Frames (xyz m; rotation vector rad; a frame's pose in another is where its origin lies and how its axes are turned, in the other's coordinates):
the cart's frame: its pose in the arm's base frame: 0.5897 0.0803 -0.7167 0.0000 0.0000 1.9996
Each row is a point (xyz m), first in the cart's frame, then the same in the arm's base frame.
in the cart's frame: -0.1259 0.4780 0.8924
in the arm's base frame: 0.2073 -0.2329 0.1757
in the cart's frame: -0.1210 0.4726 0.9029
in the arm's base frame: 0.2102 -0.2262 0.1862
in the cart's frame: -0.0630 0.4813 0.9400
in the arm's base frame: 0.1782 -0.1771 0.2233
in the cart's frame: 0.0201 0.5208 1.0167
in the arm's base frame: 0.1077 -0.1180 0.3000
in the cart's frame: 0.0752 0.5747 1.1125
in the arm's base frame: 0.0358 -0.0903 0.3958
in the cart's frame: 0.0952 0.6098 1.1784
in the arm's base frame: -0.0045 -0.0867 0.4617
